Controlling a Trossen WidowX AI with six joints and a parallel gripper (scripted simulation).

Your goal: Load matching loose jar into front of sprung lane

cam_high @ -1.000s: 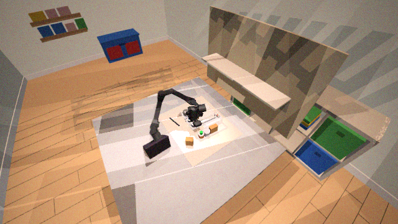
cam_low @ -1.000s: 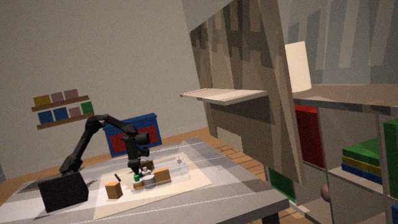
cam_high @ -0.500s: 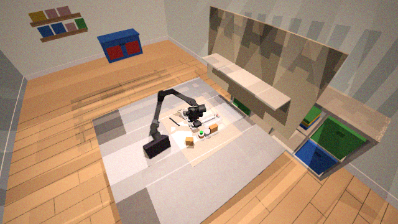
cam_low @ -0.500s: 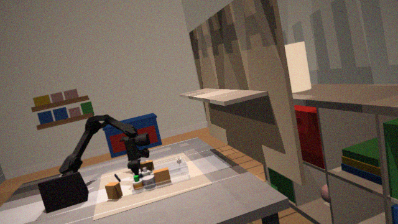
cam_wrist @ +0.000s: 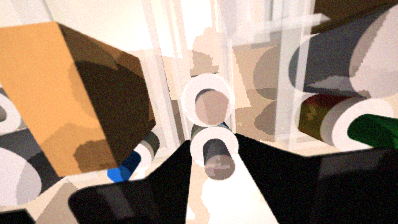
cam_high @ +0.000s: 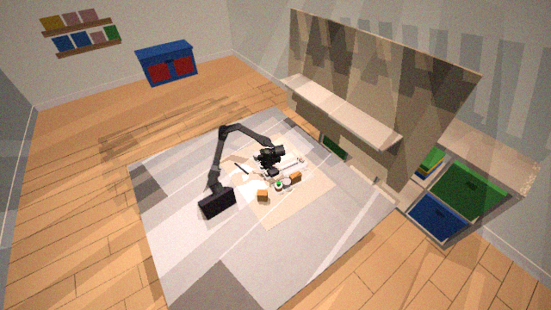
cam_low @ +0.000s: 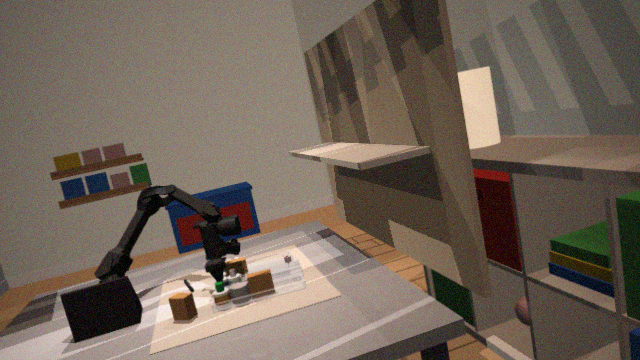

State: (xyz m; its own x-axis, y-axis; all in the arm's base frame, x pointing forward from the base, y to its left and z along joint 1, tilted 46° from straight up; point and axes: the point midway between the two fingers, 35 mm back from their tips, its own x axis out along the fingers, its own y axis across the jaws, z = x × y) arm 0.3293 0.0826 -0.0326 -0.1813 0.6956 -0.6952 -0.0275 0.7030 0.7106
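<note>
Now: gripper tip 5 cm short of the beige mat, 1 cm to the right of it and 3 cm above it. Also, from my gripper tip: clear rack (15 cm ahead, 2 cm to the right, 1 cm below); thin black stick (13 cm behind, 14 cm to the left, 3 cm below); white shelf (50 cm ahead, 6 cm to the left, 34 cm above).
</note>
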